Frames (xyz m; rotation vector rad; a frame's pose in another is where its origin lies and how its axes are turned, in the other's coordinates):
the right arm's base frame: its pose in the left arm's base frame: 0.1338 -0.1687 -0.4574 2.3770 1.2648 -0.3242
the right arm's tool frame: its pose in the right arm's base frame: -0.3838 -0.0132 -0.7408 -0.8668 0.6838 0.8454
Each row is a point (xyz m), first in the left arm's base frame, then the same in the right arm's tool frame.
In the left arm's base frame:
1: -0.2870 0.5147 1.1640
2: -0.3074 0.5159 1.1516
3: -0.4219 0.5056 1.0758
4: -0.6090 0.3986 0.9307
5: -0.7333 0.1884 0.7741
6: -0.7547 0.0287 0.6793
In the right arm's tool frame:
1: 0.7183 0.2672 -0.7037
2: 0.7000 0.2603 -0.7174
3: 0.5838 0.2275 -0.7837
4: 0.3302 0.2150 -0.8389
5: 0.0470 0.2493 -0.7862
6: -0.1121 0.2822 -0.6938

